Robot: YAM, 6 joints.
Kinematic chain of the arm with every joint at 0, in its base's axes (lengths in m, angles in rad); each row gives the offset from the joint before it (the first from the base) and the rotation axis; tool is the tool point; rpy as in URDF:
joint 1: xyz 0 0 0.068 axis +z
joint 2: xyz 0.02 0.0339 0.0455 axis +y
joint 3: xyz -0.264 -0.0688 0 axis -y
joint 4: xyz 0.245 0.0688 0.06 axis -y
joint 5: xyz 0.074 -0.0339 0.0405 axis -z
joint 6: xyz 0.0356 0 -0.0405 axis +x
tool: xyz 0 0 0 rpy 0 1.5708 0
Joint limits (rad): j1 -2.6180..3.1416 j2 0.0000..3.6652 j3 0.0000..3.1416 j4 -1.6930..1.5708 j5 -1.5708..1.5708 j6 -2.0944..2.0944
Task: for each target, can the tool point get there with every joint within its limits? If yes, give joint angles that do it. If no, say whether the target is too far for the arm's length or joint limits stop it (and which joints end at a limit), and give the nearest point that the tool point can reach.
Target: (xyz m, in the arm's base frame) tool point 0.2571 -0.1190 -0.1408
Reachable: yes | joints -0.5271 2.8786 0.8527 1.1281 -0.8384 0.5240
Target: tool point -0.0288 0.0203 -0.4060
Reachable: no: joint limits stop it (at a limit: joint 2) | nearest point -0.0606 0.0427 -0.3355 | short by 0.081 m
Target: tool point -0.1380 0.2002 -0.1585
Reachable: yes | joints 2.0713 3.1648 1.5750 -1.3515 -0.7791 1.7658
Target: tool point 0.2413 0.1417 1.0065
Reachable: no: too far | nearest point 0.1680 0.0987 0.7144 | short by 0.304 m
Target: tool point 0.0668 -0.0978 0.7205
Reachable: yes | joints 2.2590 1.3525 2.8464 0.4543 -0.2993 1.3384
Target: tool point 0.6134 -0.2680 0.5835
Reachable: no: too far | nearest point 0.4829 -0.2110 0.4804 | short by 0.176 m
